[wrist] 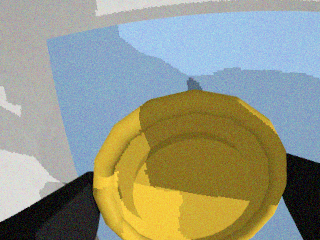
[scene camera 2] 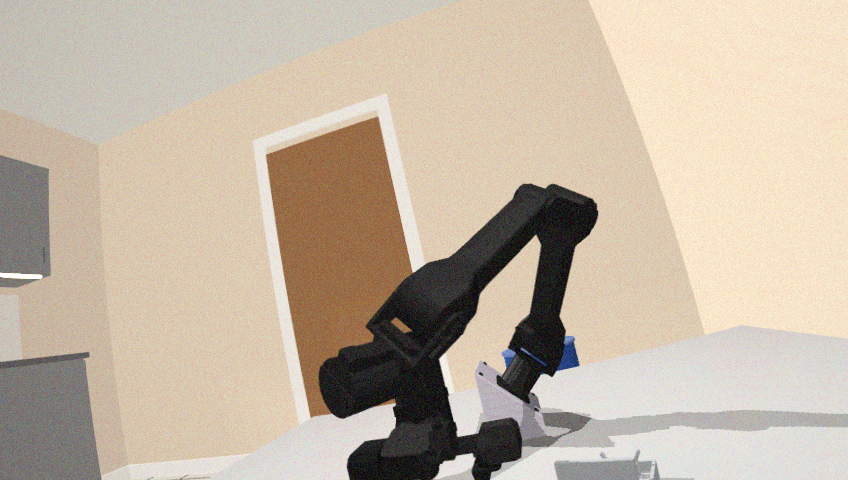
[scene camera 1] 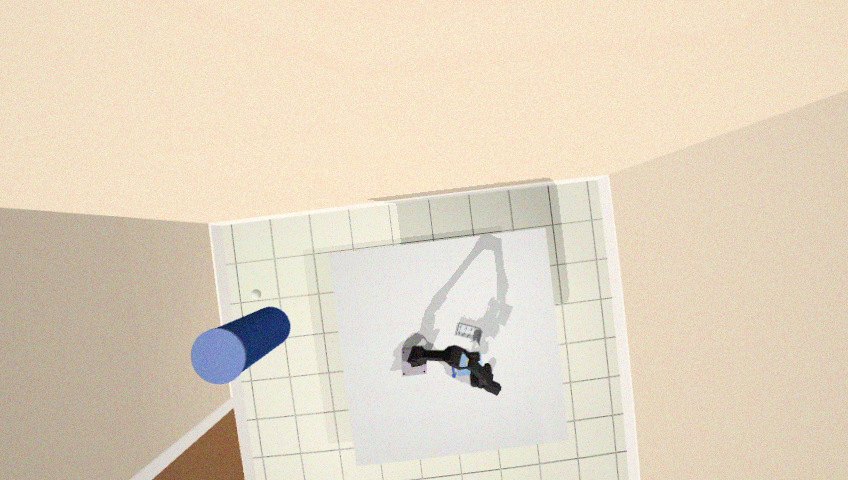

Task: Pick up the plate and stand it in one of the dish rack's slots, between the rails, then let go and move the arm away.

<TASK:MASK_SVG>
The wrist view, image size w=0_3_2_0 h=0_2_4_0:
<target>my gripper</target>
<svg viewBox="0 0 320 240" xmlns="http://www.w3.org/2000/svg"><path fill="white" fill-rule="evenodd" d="M93 171L85 172L83 176L77 176L77 179L65 184L63 188L60 187L57 191L52 192L51 195L43 197L40 201L36 201L35 204L31 204L31 207L24 208L23 211L16 213L16 215L1 221L0 240L95 240L97 228L99 228L100 209L97 207L95 196L93 196ZM285 152L287 153L287 185L285 185L281 197L283 197L284 203L293 217L292 220L295 220L293 223L299 229L301 237L304 240L320 240L320 163Z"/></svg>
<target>yellow plate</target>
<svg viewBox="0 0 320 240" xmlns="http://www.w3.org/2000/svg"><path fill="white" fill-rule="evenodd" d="M271 120L264 116L263 113L260 113L260 111L257 111L257 109L251 107L251 105L241 101L239 97L219 95L219 93L203 91L203 89L189 89L189 91L172 93L172 95L155 97L155 99L145 101L143 105L140 105L135 111L129 113L124 119L117 121L108 133L107 140L105 140L103 147L100 148L95 157L95 171L93 171L92 184L93 196L95 196L96 204L100 209L101 216L103 216L104 223L123 240L251 239L271 219L276 211L277 204L279 204L280 197L283 195L285 185L287 185L287 153L285 153L283 141L279 139L279 133L273 128Z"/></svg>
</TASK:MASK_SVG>
